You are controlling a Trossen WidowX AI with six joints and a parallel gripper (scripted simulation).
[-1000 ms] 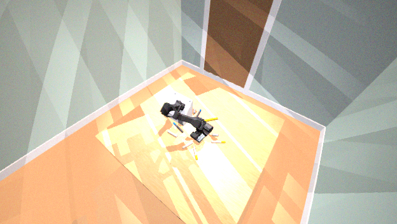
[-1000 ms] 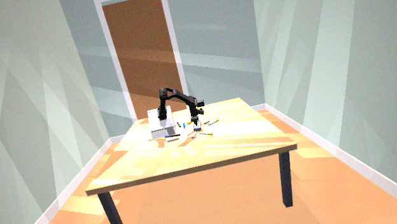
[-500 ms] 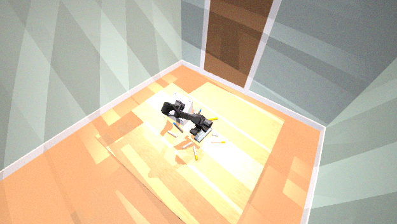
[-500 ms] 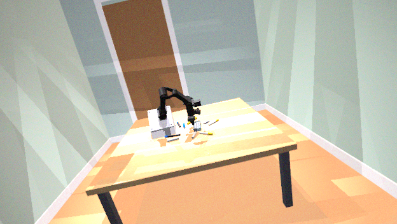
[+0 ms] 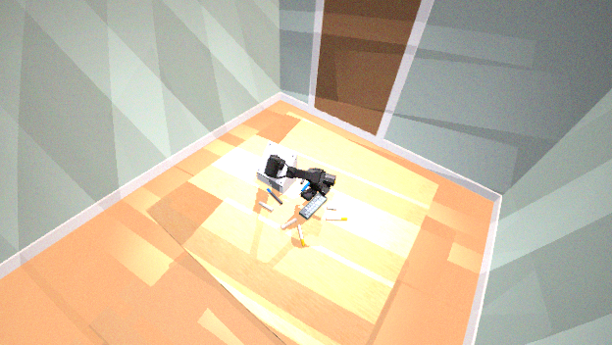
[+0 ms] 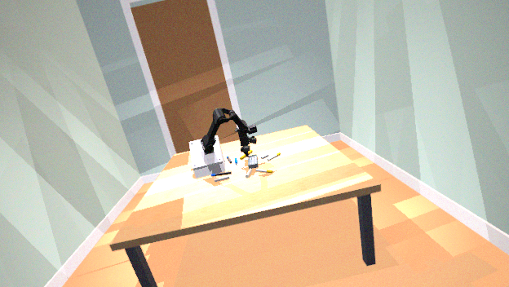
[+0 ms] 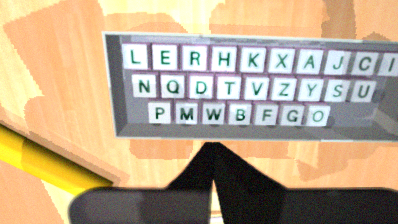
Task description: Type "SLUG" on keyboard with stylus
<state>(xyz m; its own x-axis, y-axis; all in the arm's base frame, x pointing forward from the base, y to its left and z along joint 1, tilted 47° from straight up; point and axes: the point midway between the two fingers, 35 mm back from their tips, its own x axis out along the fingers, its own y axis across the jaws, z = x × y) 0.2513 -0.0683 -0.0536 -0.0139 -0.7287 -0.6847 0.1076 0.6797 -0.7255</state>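
Right now my gripper tip is 90 mm past the blue stylus, 30 mm to the right of it and 30 mm above it. The rest, counted from my gripper tip: L key (50 mm ahead, 40 mm to the left, 30 mm below); then yellow pen (140 mm to the left, 30 mm below); then flat grey block (120 mm ahead, 20 mm to the left, 30 mm below).
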